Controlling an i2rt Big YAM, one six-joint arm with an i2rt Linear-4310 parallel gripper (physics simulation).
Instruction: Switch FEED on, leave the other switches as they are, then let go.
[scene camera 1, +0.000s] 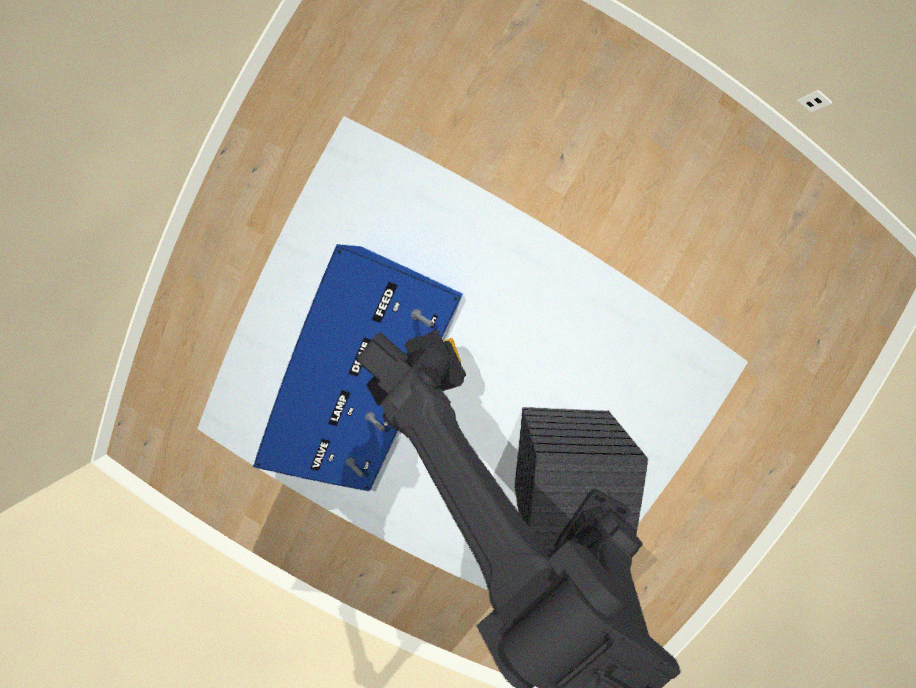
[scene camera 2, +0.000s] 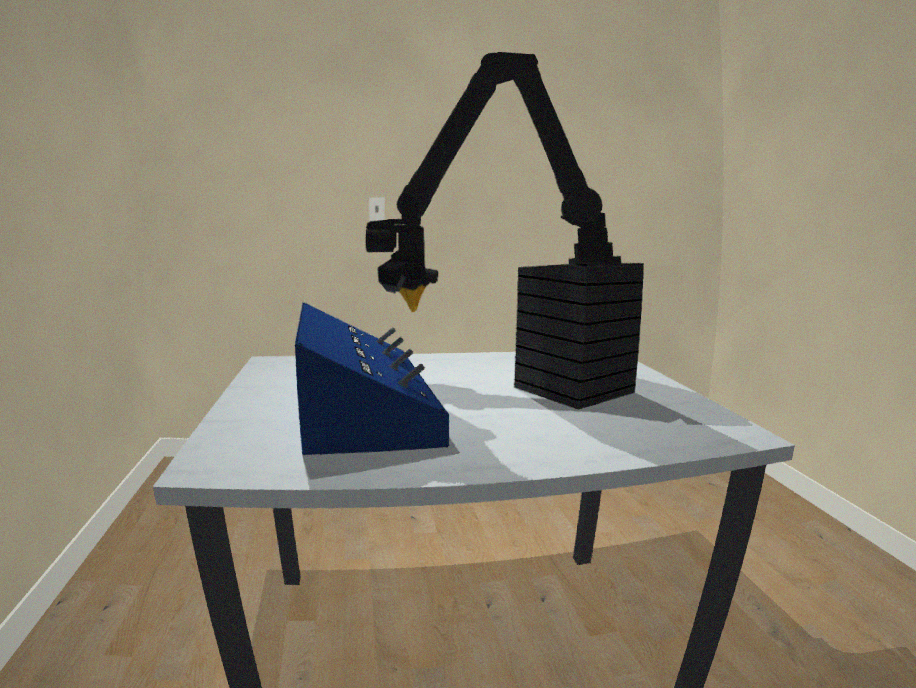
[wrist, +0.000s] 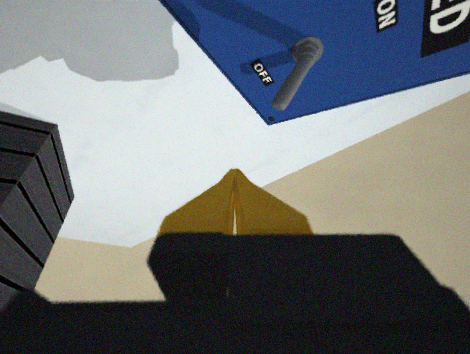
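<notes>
The blue sloped switch box stands on the table. Its FEED lever tilts toward its OFF label. The LAMP lever and VALVE lever also lean to the low side. The DRIVE lever is hidden by the arm in scene camera 1 and looks parallel to the others in scene camera 2. My gripper is shut and empty, its yellow tips pointing down, above the levers and apart from them.
The ribbed black pedestal carries the arm's base on the right part of the white table. The arm arches high between the pedestal and the switch box. A wall outlet is well away.
</notes>
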